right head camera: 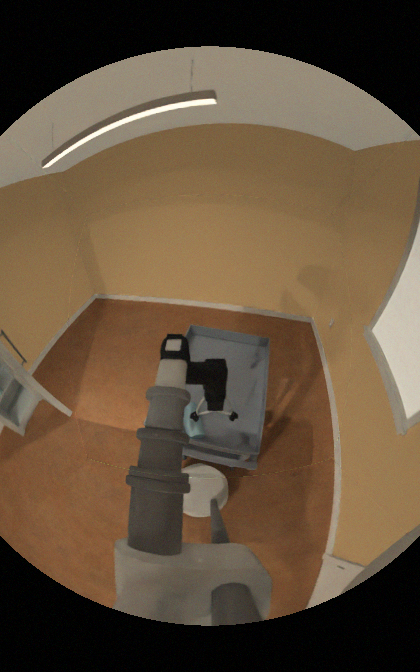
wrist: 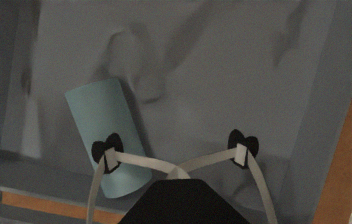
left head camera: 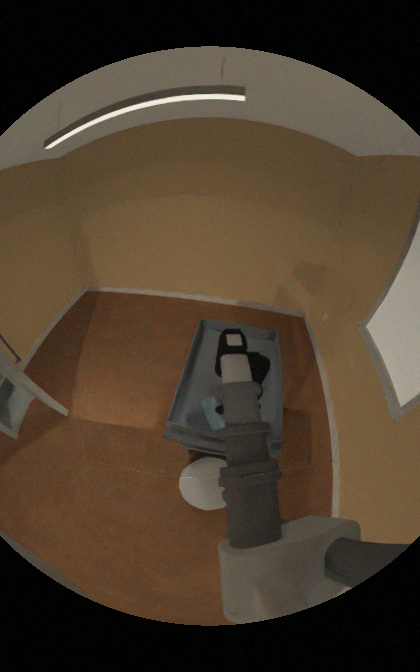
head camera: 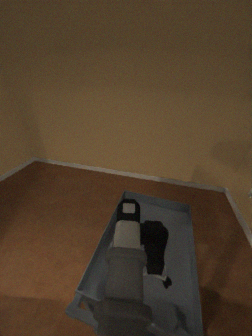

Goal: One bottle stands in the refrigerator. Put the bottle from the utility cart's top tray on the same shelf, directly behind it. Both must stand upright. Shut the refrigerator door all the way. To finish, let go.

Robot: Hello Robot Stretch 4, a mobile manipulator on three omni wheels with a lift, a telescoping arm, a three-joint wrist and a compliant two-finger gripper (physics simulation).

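Places are measured from the robot's base along level axes (x right, y up, z back), in metres.
Pixels of known places: gripper, fingertip midpoint: (wrist: 175, 143) (head camera: 147, 283).
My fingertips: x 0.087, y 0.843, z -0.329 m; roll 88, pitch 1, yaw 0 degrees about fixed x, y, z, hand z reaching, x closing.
Behind a point stands the place of what it marks.
The teal bottle (left head camera: 214, 414) (right head camera: 194, 427) (wrist: 102, 112) @[x 0.001, y 0.835, z -0.367 m] lies on its side in the utility cart's grey-blue top tray (head camera: 180, 240) @[x 0.295, y 0.766, z -0.564 m] (left head camera: 197, 385) (right head camera: 247, 360) (wrist: 250, 60) @[x 0.203, y 0.767, z -0.434 m], near the handle end. My gripper (right head camera: 214, 415) (wrist: 175, 143) @[x 0.087, y 0.843, z -0.329 m] is open over the tray, its fingers wide apart with nothing between them. In the wrist view the left fingertip overlaps the bottle's lower half; whether they touch I cannot tell. The right fingertip is over bare tray. An open door (left head camera: 45, 394) (right head camera: 50, 398), seemingly the refrigerator's, shows at the left edge. The bottle inside the refrigerator does not show.
A white round object (left head camera: 202, 482) (right head camera: 207, 487) is beside the cart's handle end. A white panel with a grey frame (left head camera: 400, 340) (right head camera: 405, 350) is at the right. Walls stand behind and to the right of the cart. My arm covers part of the tray in the head views.
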